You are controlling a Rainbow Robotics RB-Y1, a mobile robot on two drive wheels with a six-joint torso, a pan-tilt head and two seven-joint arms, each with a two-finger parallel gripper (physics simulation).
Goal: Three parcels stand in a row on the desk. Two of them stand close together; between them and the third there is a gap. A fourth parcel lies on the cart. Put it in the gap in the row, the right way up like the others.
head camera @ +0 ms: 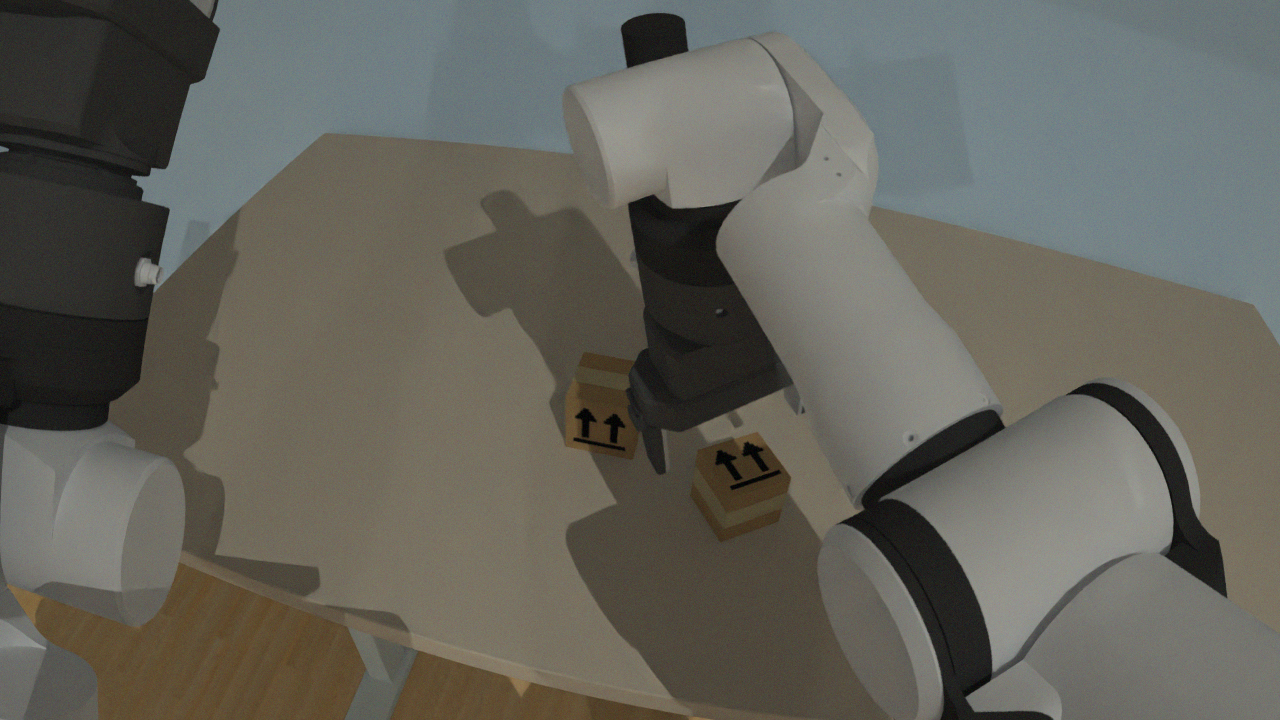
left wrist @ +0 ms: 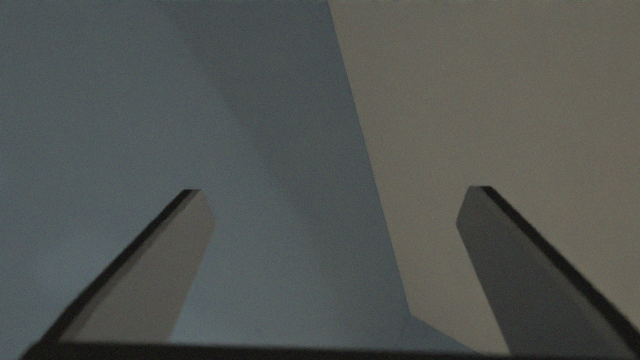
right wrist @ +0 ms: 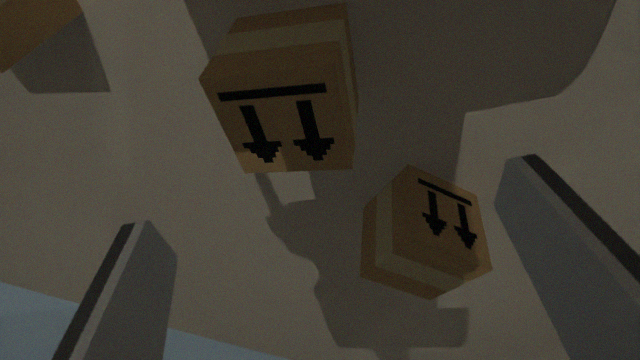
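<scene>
One brown parcel stands upright on the desk, its arrows pointing up. A second parcel lies with its arrow face up, to the right and nearer in the head view. A brown corner, probably another parcel, shows at the upper left of the right wrist view. My right gripper is open and empty above the desk, close to both parcels. My left gripper is open and empty near the desk edge; its fingers are hidden in the head view. The cart does not show.
My right arm covers much of the desk's right side in the head view and hides what stands there. My left arm fills the left edge. Wooden floor and a grey desk leg show below the front edge.
</scene>
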